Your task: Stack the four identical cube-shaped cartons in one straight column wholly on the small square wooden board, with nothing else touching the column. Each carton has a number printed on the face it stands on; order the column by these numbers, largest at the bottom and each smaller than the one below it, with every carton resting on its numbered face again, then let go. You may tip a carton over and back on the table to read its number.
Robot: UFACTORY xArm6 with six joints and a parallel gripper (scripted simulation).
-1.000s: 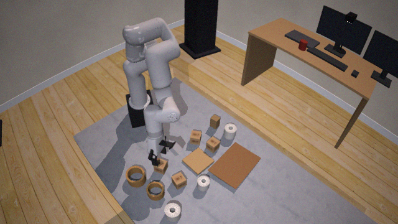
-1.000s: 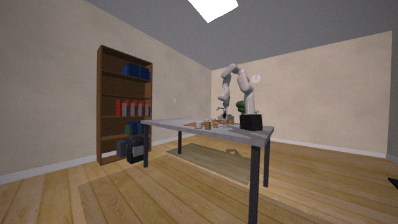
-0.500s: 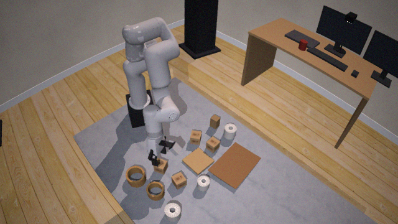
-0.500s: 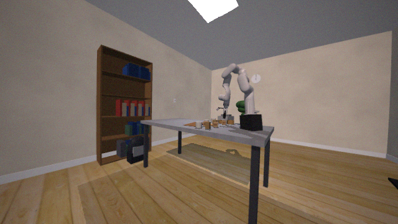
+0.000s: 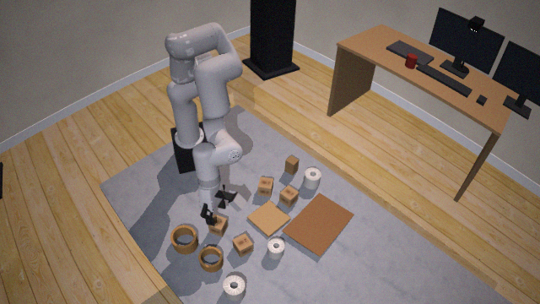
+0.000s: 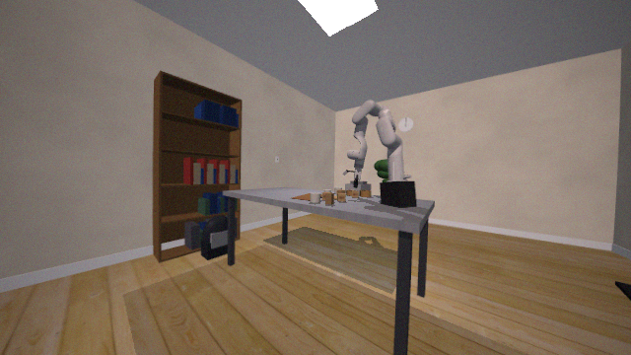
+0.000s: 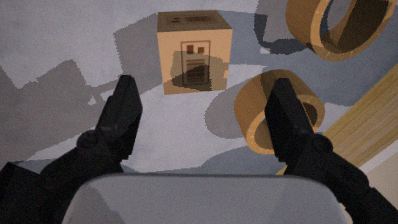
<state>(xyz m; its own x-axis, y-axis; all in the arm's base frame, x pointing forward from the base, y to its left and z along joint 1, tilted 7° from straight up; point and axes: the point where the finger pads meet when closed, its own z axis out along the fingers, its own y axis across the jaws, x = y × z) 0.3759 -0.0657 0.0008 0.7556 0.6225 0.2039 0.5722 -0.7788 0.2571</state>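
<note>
Right now my hand is 190 mm to the right of the square wooden board, 100 mm above it and 60 mm short of it. Round my hand: carton 120 mm ahead, 70 mm below, 40 mm to the left.
</note>
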